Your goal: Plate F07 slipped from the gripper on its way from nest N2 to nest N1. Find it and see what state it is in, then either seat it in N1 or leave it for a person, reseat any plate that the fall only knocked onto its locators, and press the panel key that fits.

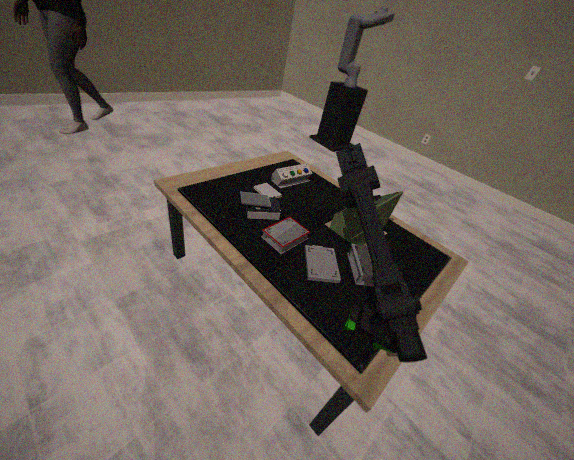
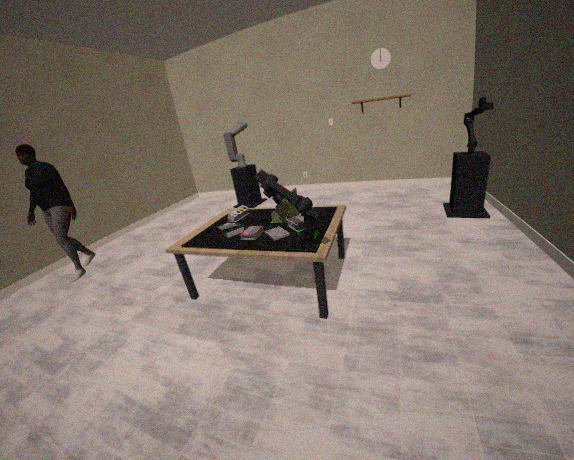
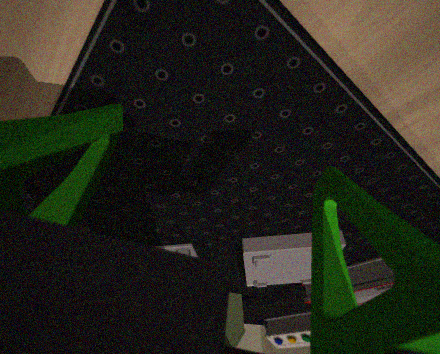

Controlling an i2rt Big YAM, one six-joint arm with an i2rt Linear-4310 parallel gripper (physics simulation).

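Seen in the pictures: gripper, fingertip midpoint: [image 1: 358,336] [image 2: 306,239] [image 3: 226,147]; arm's base at its link origin: [image 2: 282,201].
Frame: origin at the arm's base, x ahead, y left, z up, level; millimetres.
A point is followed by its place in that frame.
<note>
My gripper [image 1: 365,335] @(x 481, y 388, z -80 mm) [image 2: 307,232] @(x 481, y 388, z -80 mm) [image 3: 226,147] @(x 481, y 388, z -80 mm) is open and empty over the near right part of the black mat. A pale block with corner marks [image 1: 323,264] @(x 349, y 119, z -109 mm) [image 2: 276,233] @(x 365, y 116, z -109 mm) [image 3: 280,267] @(x 342, y 124, z -109 mm) lies beyond it. Another pale piece [image 1: 361,265] @(x 253, y 214, z -73 mm) [image 2: 295,223] @(x 262, y 222, z -74 mm) [image 3: 180,249] @(x 277, y 248, z -124 mm) is partly hidden by the arm. A grey plate with a red outline [image 1: 286,232] @(x 381, y -74, z -89 mm) [image 2: 251,232] @(x 407, y -63, z -91 mm) lies on a block. A grey plate [image 1: 256,199] @(x 398, y -276, z -52 mm) sits tilted near a pale block [image 1: 263,215] @(x 389, y -223, z -105 mm). The key panel [image 1: 291,176] @(x 80, y -417, z -67 mm) [image 2: 238,213] @(x 83, y -411, z -74 mm) [image 3: 295,340] @(x 30, y -420, z -61 mm) stands at the far end. No label is readable, so I cannot tell which is F07, N1 or N2.
An olive angular object [image 1: 345,225] @(x 125, y 20, z -73 mm) [image 2: 284,212] @(x 120, y 70, z -47 mm) stands beside the arm. A white flat piece [image 1: 268,190] @(x 239, y -394, z -115 mm) lies near the panel. The table has a wooden rim [image 1: 240,272] @(x 619, y -26, z -148 mm) [image 2: 250,253] @(x 602, y 45, z -142 mm). A person [image 1: 65,60] [image 2: 55,205] is on the floor, away from the table.
</note>
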